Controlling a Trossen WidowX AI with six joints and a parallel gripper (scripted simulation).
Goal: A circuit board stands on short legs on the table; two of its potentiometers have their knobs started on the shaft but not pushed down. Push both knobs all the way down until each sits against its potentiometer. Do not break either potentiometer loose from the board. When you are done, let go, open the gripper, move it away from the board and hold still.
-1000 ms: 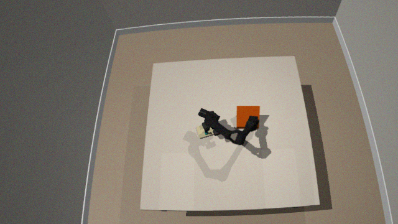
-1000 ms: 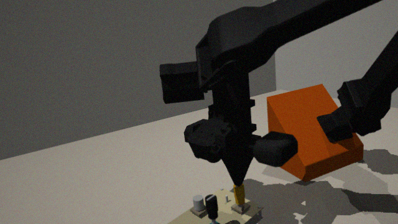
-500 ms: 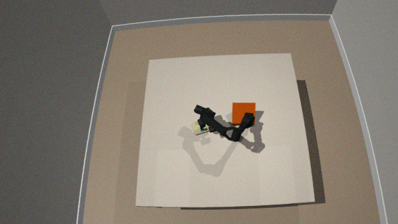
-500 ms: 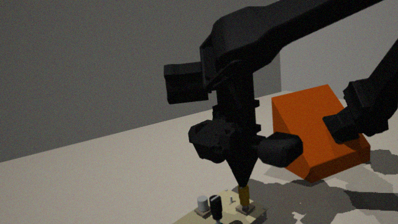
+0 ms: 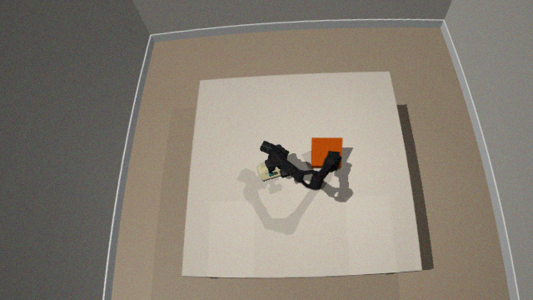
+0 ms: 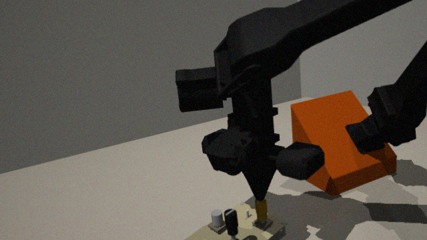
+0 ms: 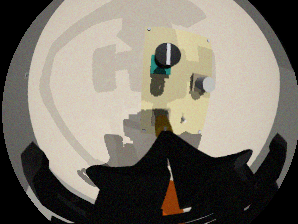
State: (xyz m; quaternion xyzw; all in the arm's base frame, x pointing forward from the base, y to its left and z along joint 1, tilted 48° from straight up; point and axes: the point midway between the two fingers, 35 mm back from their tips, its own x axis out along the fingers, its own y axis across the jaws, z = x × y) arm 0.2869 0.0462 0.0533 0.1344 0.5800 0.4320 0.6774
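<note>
Right now my gripper tip is 10 mm above the yellow knob. The rest, counted from my gripper tip: black knob 60 mm ahead, 30 mm to the left.
</note>
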